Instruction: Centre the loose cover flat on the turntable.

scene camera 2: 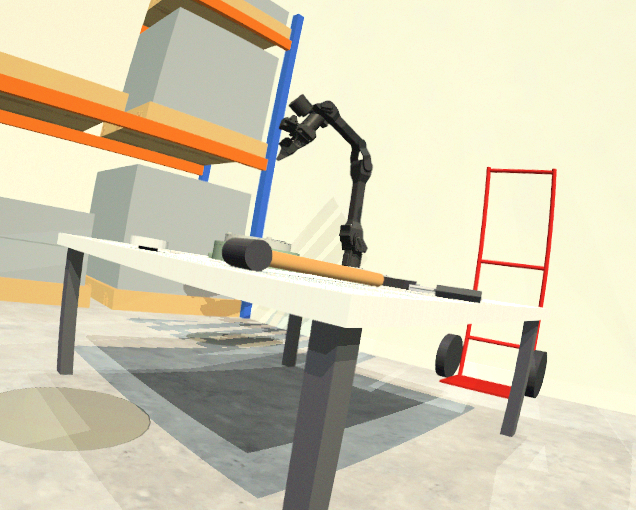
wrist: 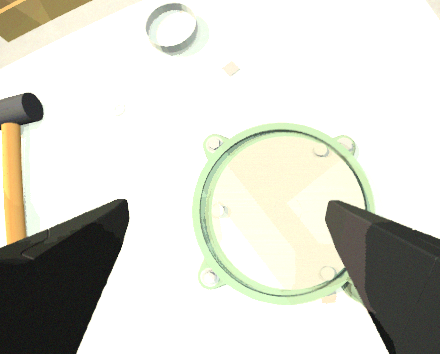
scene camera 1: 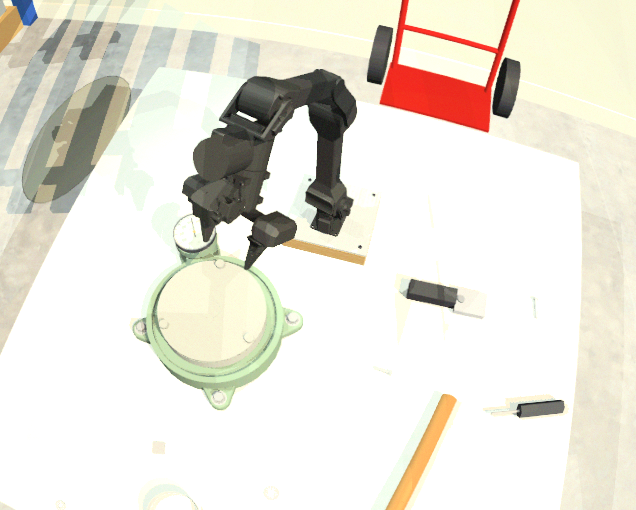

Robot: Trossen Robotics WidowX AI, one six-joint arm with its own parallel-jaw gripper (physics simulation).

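Pixels of known places: gripper, fingertip midpoint: (scene camera 2: 282, 156) (wrist: 228, 209) (scene camera 1: 225, 255); arm's base, origin of the base link: (scene camera 1: 328, 221).
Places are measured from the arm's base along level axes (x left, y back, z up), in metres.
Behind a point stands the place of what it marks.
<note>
The pale beige round cover (scene camera 1: 212, 308) {x -0.132, y -0.312, z 0.047 m} (wrist: 270, 185) {x -0.122, y -0.357, z 0.048 m}, with several small round studs near its edge, lies inside the rim of the green round turntable (scene camera 1: 230, 378) {x -0.044, y -0.425, z 0.020 m} (wrist: 197, 215) {x -0.001, y -0.346, z 0.020 m}. It looks flat; in the wrist view the gap to the rim looks wider at the left than at the right. In scene camera 2 both are partly hidden behind the mallet head. My gripper (scene camera 1: 226, 253) {x -0.065, y -0.326, z 0.322 m} (scene camera 2: 279, 142) (wrist: 228, 209) {x -0.065, y -0.326, z 0.322 m} is open and empty, high above the table. In the wrist view its right finger overlaps the cover's right part and its left finger is over the table, left of the turntable.
A round dial gauge (scene camera 1: 194, 232) {x -0.242, y -0.172, z 0.062 m} adjoins the turntable. A mallet (scene camera 1: 424, 451) {x 0.362, y -0.426, z -0.001 m} (scene camera 2: 246, 253) {x 0.388, y -0.697, z -0.010 m} (wrist: 12, 175) {x 0.340, y -0.522, z -0.002 m}, a black-handled scraper (scene camera 1: 432, 293) {x 0.272, y -0.079, z -0.011 m} and a screwdriver (scene camera 1: 540, 408) {x 0.585, y -0.257, z -0.012 m} (scene camera 2: 458, 293) {x 0.598, y -0.266, z -0.026 m} lie on the table. An open ring-shaped dish (wrist: 172, 49) {x -0.031, y -0.685, z -0.021 m} stands beyond the turntable. A red hand truck (scene camera 1: 435, 98) stands behind.
</note>
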